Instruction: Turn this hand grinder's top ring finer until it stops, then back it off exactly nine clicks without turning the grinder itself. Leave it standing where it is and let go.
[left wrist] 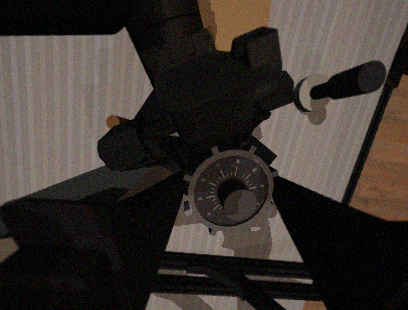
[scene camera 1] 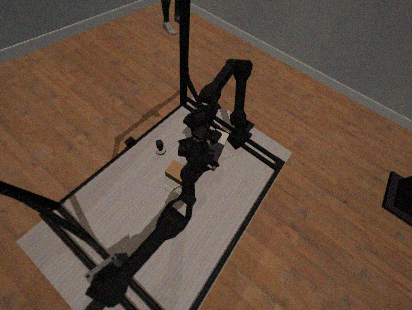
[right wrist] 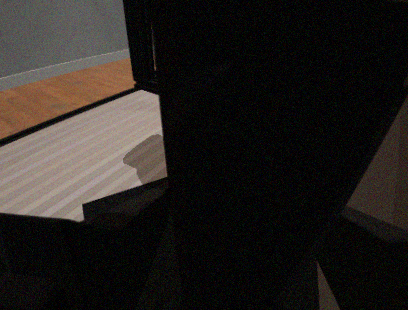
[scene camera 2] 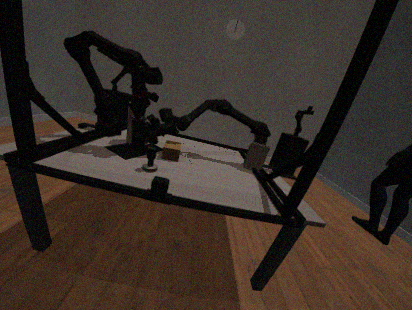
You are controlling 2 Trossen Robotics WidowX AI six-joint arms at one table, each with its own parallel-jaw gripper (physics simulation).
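Places are measured from the left arm's base along level axes (x down, y left, z ahead), in centimetres.
Where they show: left gripper, fingertip midpoint: (left wrist: 227,178) (right wrist: 277,4) (scene camera 2: 140,119); right gripper, fingertip midpoint: (scene camera 2: 132,136); left arm's base, link origin: (scene camera 1: 240,133) (scene camera 2: 108,121); right arm's base, link origin: (scene camera 1: 107,276) (scene camera 2: 259,146).
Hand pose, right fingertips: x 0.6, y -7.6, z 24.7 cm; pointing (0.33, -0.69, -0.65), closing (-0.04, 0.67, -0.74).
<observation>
Things, the pixels of their top centre, and the offset from my right fingertips. "*": a spot on its surface instead.
- grinder's dark body, surface spot: (right wrist: 249,138) * dx -6.6, dy +2.9, dz +4.0 cm
- tan wooden block, top centre: (left wrist: 219,11) (scene camera 2: 173,144) (scene camera 1: 179,171) dx +0.7, dy +8.7, dz +17.5 cm
- white disc, top centre: (left wrist: 372,76) (scene camera 2: 152,147) (scene camera 1: 158,142) dx -2.4, dy -9.9, dz +18.5 cm
- table's black frame, surface spot: (scene camera 1: 248,215) * dx +4.8, dy +45.6, dz +0.0 cm
- small orange knob, top centre: (left wrist: 113,123) dx +3.1, dy +15.8, dz -0.2 cm
The hand grinder stands under both arms in the middle of the table. In the left wrist view its toothed top ring (left wrist: 207,187) with a white scale shows from above. My left gripper (left wrist: 227,178) (scene camera 1: 200,135) comes down from above and is shut on the top ring, one dark finger on each side. My right gripper (scene camera 1: 195,152) reaches in low from the side, open, at the grinder's dark body (right wrist: 249,138), which fills the right wrist view. In the scene views the arms hide the grinder.
A tan wooden block (scene camera 1: 174,170) (scene camera 2: 171,150) lies beside the grippers. A small dark peg on a white disc (scene camera 1: 160,147) (scene camera 2: 150,160) (left wrist: 305,93) stands near the table's black frame (scene camera 1: 248,215). A small orange knob (left wrist: 112,120) shows beside the right arm.
</observation>
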